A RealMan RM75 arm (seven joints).
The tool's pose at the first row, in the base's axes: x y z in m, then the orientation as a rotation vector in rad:
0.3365, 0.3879, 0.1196, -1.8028, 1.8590, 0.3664
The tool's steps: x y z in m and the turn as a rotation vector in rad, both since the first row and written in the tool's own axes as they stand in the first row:
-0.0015, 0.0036, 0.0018, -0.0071, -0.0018, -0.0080
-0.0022, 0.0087, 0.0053, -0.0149, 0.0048, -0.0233
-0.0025, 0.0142, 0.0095, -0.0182, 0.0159, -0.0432
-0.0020, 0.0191, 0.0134, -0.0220, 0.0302, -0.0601
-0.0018, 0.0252, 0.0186, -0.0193, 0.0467, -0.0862
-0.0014, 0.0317, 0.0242, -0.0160, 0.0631, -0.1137
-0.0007, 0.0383, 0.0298, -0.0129, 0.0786, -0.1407
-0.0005, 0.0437, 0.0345, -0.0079, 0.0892, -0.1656
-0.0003, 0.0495, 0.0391, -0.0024, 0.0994, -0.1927
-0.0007, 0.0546, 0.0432, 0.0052, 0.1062, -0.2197
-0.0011, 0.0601, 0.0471, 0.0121, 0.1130, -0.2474
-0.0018, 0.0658, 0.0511, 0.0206, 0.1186, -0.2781
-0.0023, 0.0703, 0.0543, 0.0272, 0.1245, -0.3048
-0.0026, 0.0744, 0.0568, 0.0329, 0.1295, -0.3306
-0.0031, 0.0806, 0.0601, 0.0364, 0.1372, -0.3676
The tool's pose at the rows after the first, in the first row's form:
0.3332, 0.3904, 0.1183, -1.8135, 1.8510, 0.3720
0.3288, 0.3932, 0.1150, -1.8352, 1.8416, 0.3686
0.3242, 0.3962, 0.1108, -1.8600, 1.8299, 0.3552
0.3200, 0.3982, 0.1065, -1.8841, 1.8232, 0.3406
0.3150, 0.4013, 0.1011, -1.9126, 1.8077, 0.3142
0.3096, 0.4044, 0.0952, -1.9415, 1.7901, 0.2865
0.3041, 0.4073, 0.0891, -1.9693, 1.7721, 0.2599
0.2996, 0.4101, 0.0843, -1.9913, 1.7525, 0.2364
0.2947, 0.4128, 0.0794, -2.0142, 1.7300, 0.2119
0.2904, 0.4157, 0.0754, -2.0334, 1.7050, 0.1883
0.2857, 0.4185, 0.0715, -2.0533, 1.6790, 0.1651
0.2808, 0.4217, 0.0677, -2.0732, 1.6486, 0.1403
0.2769, 0.4242, 0.0646, -2.0912, 1.6226, 0.1187
0.2733, 0.4261, 0.0620, -2.1084, 1.5969, 0.0990
0.2678, 0.4287, 0.0586, -2.1362, 1.5605, 0.0748

